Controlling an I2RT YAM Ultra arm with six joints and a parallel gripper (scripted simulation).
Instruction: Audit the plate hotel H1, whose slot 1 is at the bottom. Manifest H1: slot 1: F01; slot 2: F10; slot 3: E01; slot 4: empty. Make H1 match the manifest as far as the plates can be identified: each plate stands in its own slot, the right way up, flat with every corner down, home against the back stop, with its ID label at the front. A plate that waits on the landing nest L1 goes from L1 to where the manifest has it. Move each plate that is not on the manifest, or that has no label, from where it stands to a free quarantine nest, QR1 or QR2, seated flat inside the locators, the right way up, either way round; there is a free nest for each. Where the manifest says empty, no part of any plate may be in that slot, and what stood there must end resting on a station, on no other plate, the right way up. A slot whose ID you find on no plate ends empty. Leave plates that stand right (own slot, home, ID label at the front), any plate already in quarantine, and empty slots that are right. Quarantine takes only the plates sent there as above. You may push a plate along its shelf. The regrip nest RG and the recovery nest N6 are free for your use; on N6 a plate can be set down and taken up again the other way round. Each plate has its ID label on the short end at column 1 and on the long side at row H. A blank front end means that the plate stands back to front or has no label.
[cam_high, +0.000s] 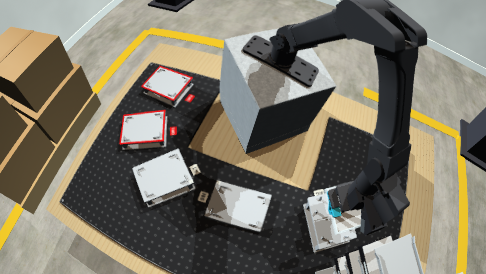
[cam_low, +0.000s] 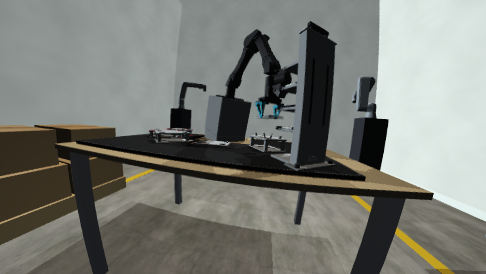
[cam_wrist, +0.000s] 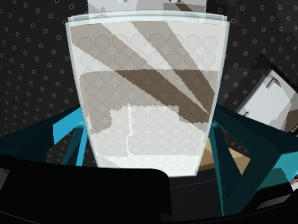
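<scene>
Right now my hand is 10 cm above the grey regrip nest. Round my hand: white plate right at my hand; H1 tag 4 cm ahead, 16 cm to the left, 16 cm below; RG tag 8 cm behind, 7 cm to the right, 16 cm below.
</scene>
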